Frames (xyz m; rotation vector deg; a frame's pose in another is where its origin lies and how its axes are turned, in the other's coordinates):
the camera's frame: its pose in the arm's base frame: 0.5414 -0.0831 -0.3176 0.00 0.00 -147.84
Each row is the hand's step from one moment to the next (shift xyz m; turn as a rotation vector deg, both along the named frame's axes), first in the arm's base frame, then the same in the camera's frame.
Working: the arm's base frame: its pose in the camera's frame: 0.4141 -0.3585 0.3176 0.00 0.00 147.84

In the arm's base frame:
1: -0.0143 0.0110 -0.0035 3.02 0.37 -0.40
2: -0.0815 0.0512 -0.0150 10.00 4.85 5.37
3: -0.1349 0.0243 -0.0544 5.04 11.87 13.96
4: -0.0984 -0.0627 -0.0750 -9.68 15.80 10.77
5: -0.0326 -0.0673 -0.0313 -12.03 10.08 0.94
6: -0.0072 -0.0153 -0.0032 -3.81 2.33 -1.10
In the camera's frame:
1: 0.0063 -0.0169 -0.0035 -2.75 1.29 -0.40
2: 0.0417 -0.0867 -0.0150 -11.05 1.22 5.37
3: 0.1013 -0.0924 -0.0544 -10.58 -7.37 13.96
4: 0.1167 0.0007 -0.0750 -0.22 -18.53 10.77
5: 0.0634 0.0396 -0.0313 4.82 -14.94 0.94
6: 0.0142 0.0091 -0.0032 1.99 -4.00 -1.10

